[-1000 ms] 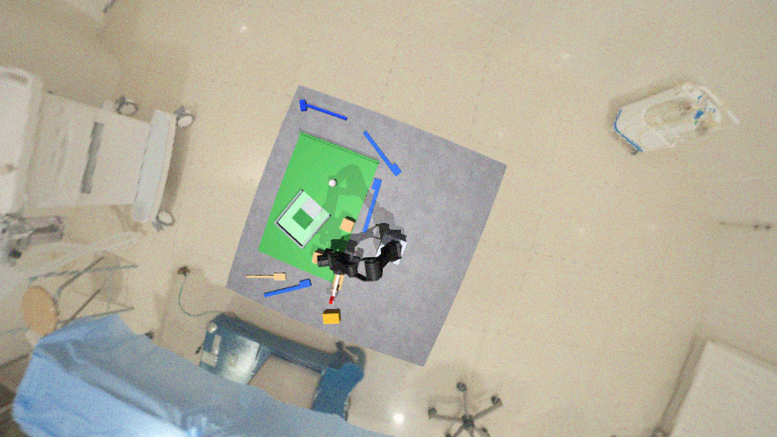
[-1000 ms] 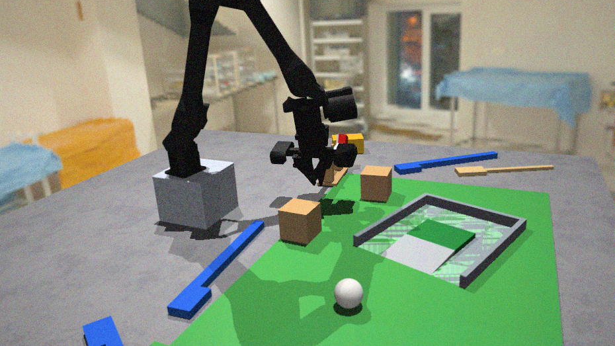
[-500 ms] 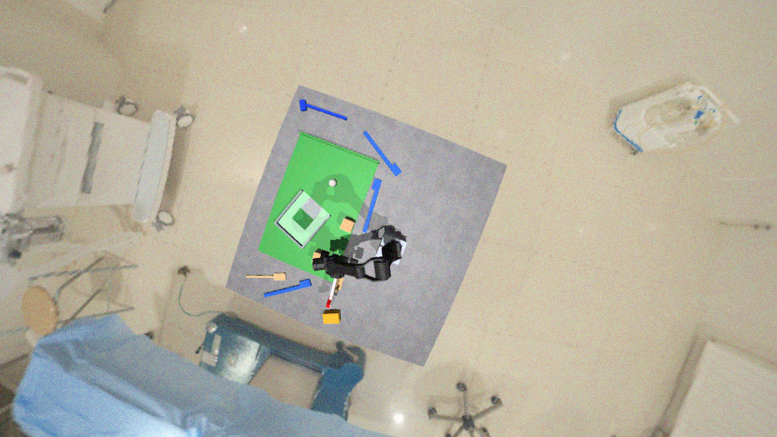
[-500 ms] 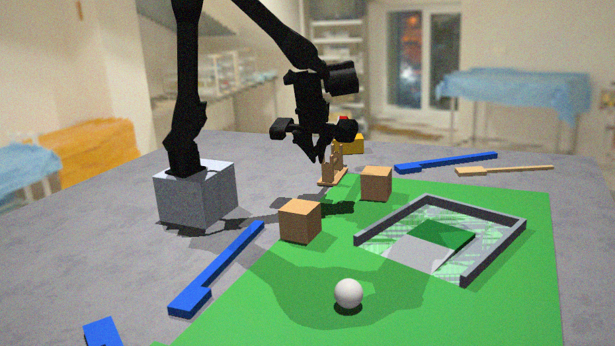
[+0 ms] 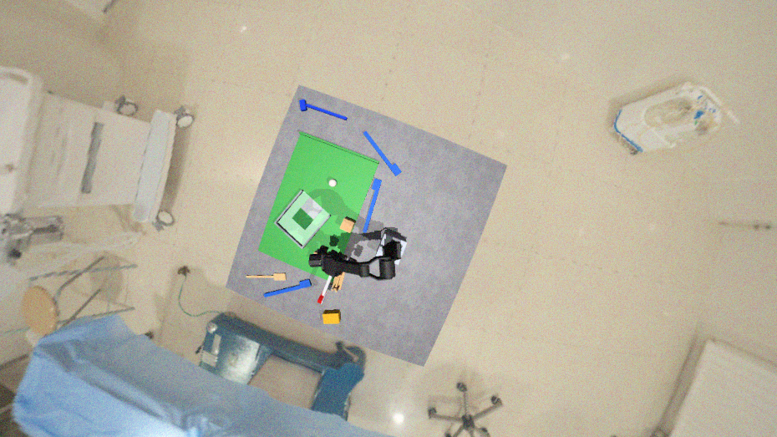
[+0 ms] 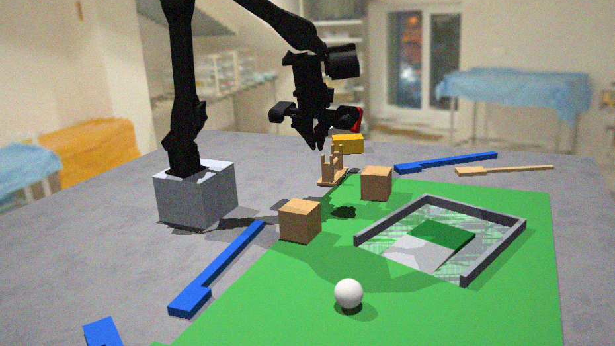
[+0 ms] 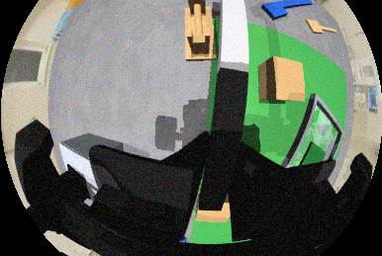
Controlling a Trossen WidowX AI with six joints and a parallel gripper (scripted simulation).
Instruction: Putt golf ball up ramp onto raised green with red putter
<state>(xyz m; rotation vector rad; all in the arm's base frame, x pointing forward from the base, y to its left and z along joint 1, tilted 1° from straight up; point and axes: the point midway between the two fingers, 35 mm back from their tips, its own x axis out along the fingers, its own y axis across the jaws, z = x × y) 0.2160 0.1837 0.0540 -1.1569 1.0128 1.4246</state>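
The red putter lies 110 mm to the left of my gripper tip, 20 mm behind it and 20 mm above it. Also, from my gripper tip: green mat 260 mm ahead, 130 mm to the right, 120 mm below; then yellow block 360 mm to the left, 140 mm behind, 100 mm below; then wooden stand 150 mm to the left, 90 mm below, 60 mm behind.
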